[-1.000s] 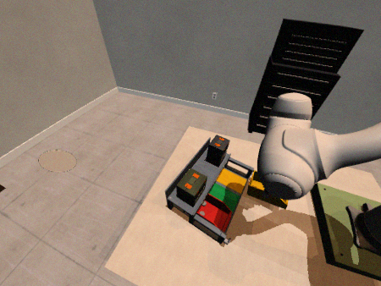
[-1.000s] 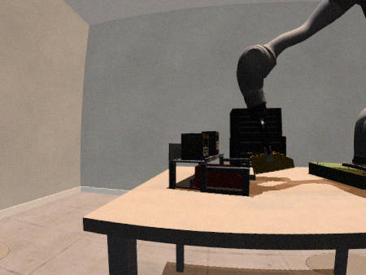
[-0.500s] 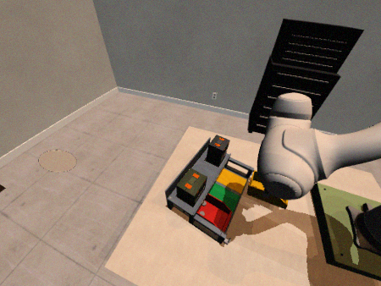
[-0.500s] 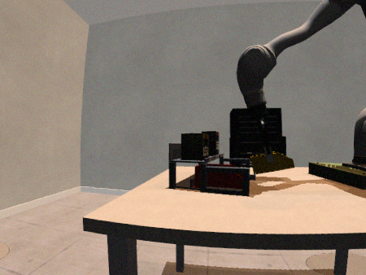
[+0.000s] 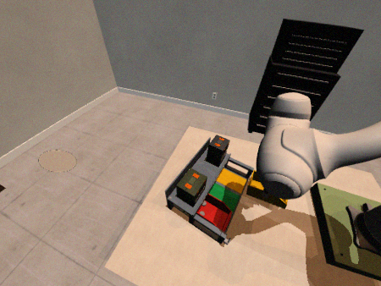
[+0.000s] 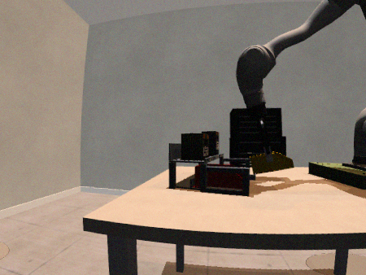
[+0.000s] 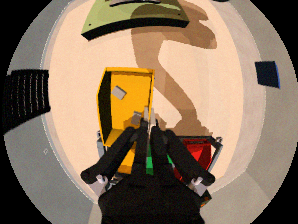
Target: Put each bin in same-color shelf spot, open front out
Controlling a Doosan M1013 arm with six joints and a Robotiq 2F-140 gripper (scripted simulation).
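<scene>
The yellow bin lies 5 cm to the right of my hand, 4 cm below it and 2 cm behind it. Also, from my hand: dark box: 26 cm ahead, 8 cm to the right, 5 cm above; red bin: 20 cm ahead, 16 cm to the left, 7 cm below.
</scene>
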